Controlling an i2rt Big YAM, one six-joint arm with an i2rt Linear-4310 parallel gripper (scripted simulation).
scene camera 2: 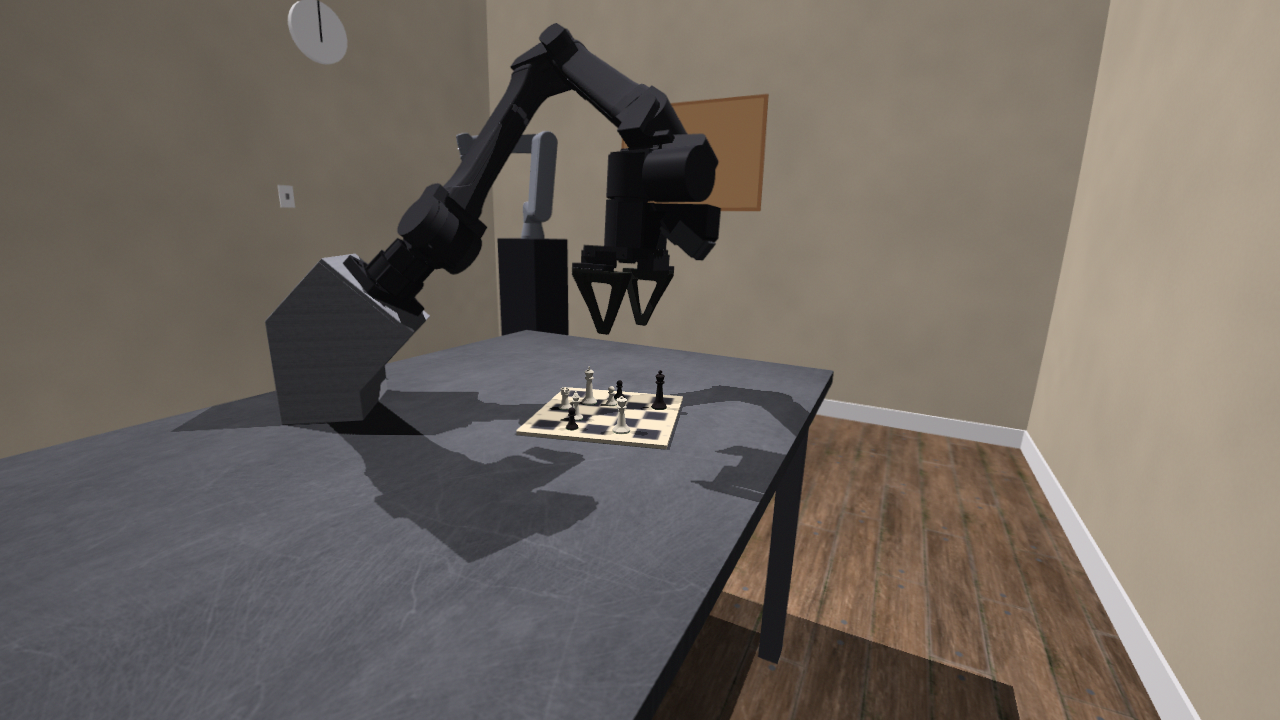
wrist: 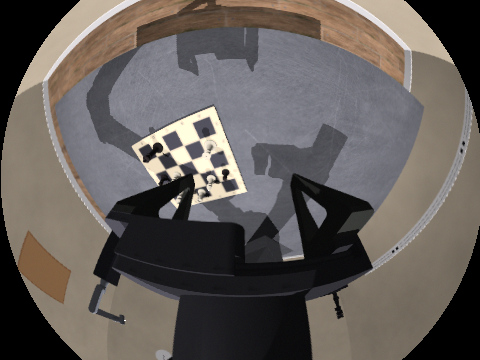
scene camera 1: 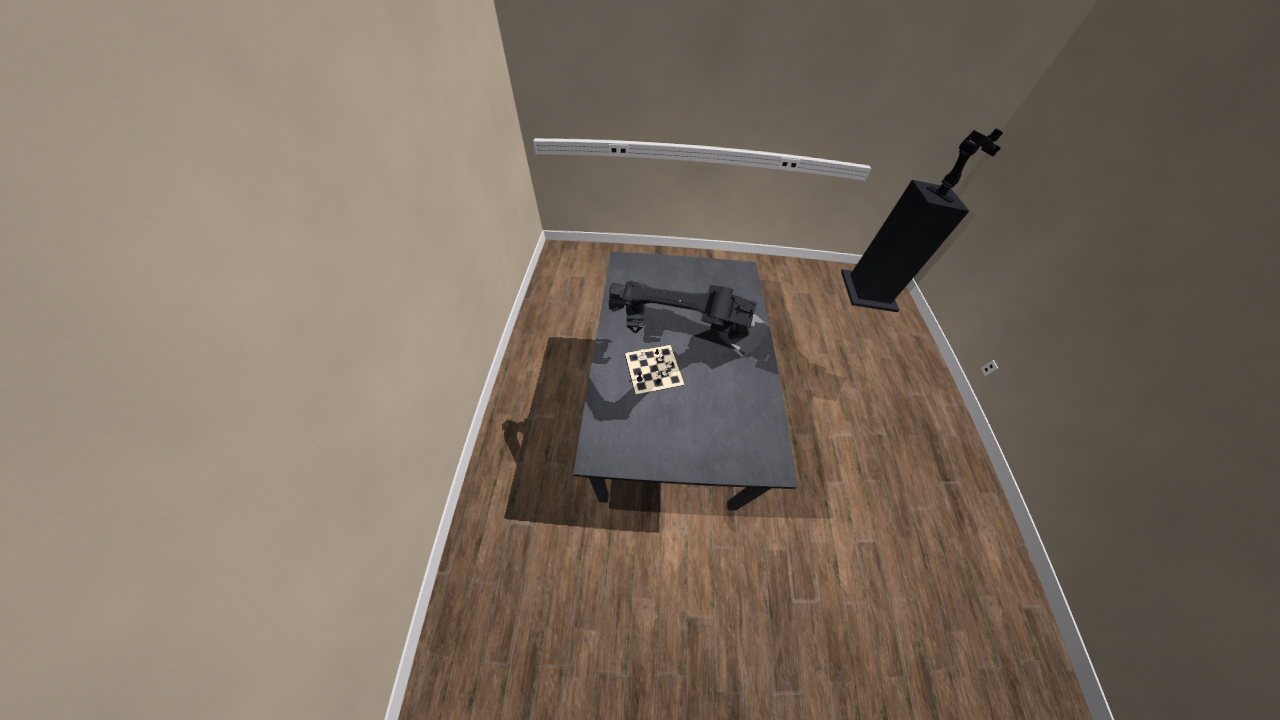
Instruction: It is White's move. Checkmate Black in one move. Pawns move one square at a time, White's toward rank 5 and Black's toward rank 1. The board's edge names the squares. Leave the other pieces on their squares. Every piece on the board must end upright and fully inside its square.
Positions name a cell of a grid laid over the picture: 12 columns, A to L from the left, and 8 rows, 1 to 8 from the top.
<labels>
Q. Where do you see a chessboard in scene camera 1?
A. At G5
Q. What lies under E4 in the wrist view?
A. A chessboard.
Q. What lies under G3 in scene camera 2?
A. My gripper.
</labels>
